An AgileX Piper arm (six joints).
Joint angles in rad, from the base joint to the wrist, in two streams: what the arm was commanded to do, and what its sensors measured. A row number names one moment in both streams.
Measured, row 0:
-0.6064 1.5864 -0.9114 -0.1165 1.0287 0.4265
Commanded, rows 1 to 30:
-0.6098 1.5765 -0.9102 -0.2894 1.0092 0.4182
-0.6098 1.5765 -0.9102 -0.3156 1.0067 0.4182
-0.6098 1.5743 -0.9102 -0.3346 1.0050 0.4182
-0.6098 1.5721 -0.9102 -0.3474 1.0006 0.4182
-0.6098 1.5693 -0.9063 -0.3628 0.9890 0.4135
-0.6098 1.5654 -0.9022 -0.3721 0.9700 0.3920
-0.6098 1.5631 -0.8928 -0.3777 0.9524 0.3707
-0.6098 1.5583 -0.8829 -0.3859 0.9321 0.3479
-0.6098 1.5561 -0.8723 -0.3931 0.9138 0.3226
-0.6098 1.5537 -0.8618 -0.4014 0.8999 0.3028
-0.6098 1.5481 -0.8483 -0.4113 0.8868 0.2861
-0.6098 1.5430 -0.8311 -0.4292 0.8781 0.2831
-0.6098 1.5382 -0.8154 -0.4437 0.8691 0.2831
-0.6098 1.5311 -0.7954 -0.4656 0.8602 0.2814
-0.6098 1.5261 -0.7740 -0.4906 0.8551 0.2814
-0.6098 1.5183 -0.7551 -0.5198 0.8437 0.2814
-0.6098 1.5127 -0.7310 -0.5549 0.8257 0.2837
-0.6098 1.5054 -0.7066 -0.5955 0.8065 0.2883
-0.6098 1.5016 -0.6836 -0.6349 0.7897 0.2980
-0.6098 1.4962 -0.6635 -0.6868 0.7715 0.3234
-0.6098 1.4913 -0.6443 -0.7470 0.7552 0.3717
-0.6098 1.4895 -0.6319 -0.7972 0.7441 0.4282
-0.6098 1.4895 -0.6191 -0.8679 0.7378 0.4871
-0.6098 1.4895 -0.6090 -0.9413 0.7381 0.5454
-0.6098 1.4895 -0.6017 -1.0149 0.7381 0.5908
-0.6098 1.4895 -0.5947 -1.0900 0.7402 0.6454
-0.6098 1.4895 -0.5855 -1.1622 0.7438 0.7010
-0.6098 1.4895 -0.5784 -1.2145 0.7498 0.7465
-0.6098 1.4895 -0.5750 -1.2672 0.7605 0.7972
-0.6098 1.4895 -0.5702 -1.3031 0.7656 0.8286
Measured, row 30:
-0.6064 1.5008 -0.5948 -1.0848 0.7552 0.6532
